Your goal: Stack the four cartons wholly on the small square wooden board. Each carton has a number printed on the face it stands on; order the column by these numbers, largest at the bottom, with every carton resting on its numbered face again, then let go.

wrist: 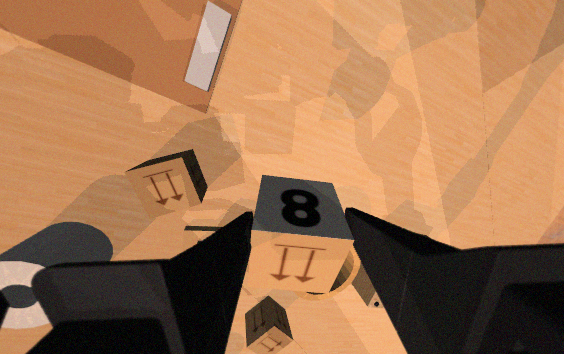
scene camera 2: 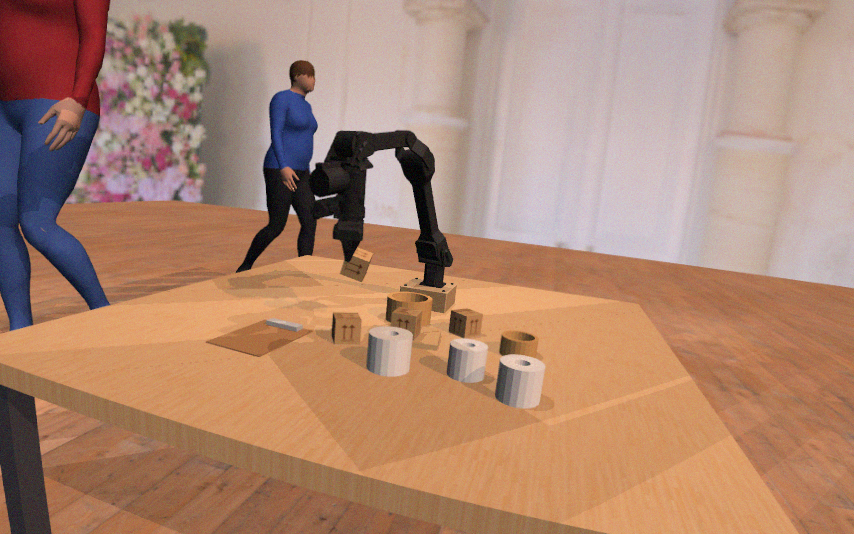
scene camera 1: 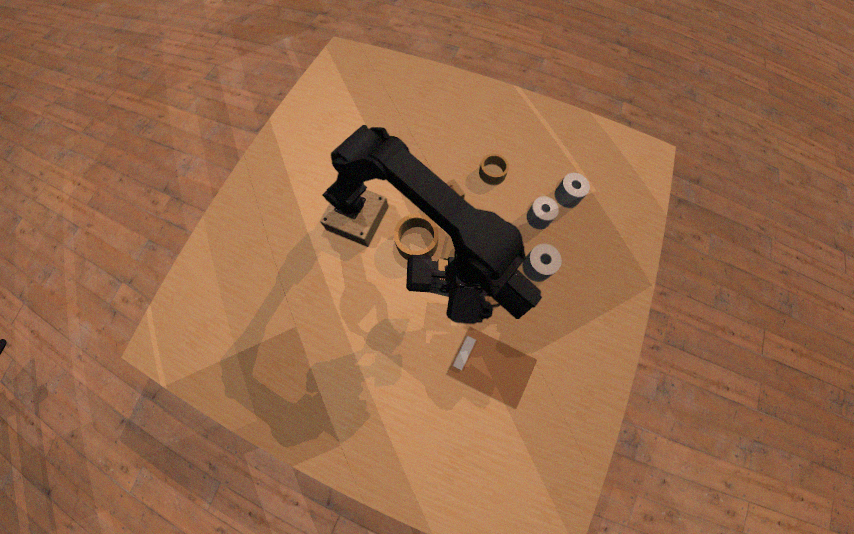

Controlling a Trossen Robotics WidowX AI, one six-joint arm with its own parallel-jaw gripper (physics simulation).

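Seen in the pictures: gripper, fingertip midpoint: (wrist: 299, 216) (scene camera 2: 348, 256) (scene camera 1: 446, 286); arm's base, origin of the base link: (scene camera 2: 432, 284) (scene camera 1: 350, 205).
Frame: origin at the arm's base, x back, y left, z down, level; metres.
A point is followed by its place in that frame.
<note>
My gripper (scene camera 2: 353, 254) @[x -0.323, y -0.125, z -0.106 m] (wrist: 299, 216) @[x -0.323, y -0.125, z -0.106 m] is shut on the carton marked 8 (scene camera 2: 357, 265) @[x -0.341, y -0.094, z -0.092 m] (wrist: 301, 265) @[x -0.316, y -0.100, z -0.117 m] and holds it tilted above the table, behind the other cartons in scene 2. Its 8 face shows in the wrist view, turned sideways, with an arrow face below it. A second carton (scene camera 2: 346, 328) @[x -0.445, y -0.064, z 0.022 m] (wrist: 161, 184) @[x -0.425, y -0.079, z 0.003 m] stands on the table at the left. A third carton (scene camera 2: 406, 319) @[x -0.376, y 0.042, z 0.001 m] appears to stand on the small wooden board (scene camera 2: 432, 340) @[x -0.352, y 0.098, z 0.045 m]; a white roll partly hides its lower part. A fourth carton (scene camera 2: 466, 323) @[x -0.264, y 0.153, z 0.020 m] (wrist: 268, 320) @[x -0.240, y 0.115, z 0.017 m] stands farther right. The numbers of these three are hidden.
A large wooden ring (scene camera 1: 397, 239) (scene camera 2: 398, 311) stands near the arm's base (scene camera 1: 370, 220) @[x -0.071, y -0.019, z 0.000 m] (scene camera 2: 444, 298) @[x -0.078, y 0.055, z 0.016 m]. A small ring (scene camera 1: 492, 180) @[x -0.318, y 0.241, z 0.033 m] (scene camera 2: 517, 348) @[x -0.348, y 0.280, z 0.031 m] and white rolls (scene camera 1: 542, 267) @[x -0.516, y 0.033, z -0.011 m] (scene camera 2: 389, 355) @[x -0.555, y 0.070, z 0.017 m] (scene camera 2: 467, 363) @[x -0.512, y 0.204, z 0.020 m] (scene camera 2: 519, 385) @[x -0.575, y 0.302, z 0.017 m] stand on the table. A brown sheet (scene camera 1: 503, 377) @[x -0.531, y -0.243, z 0.055 m] (scene camera 2: 245, 340) @[x -0.540, y -0.242, z 0.055 m] bears a white bar (scene camera 1: 464, 353) @[x -0.421, y -0.227, z 0.045 m] (scene camera 2: 284, 325) @[x -0.433, y -0.217, z 0.047 m].
</note>
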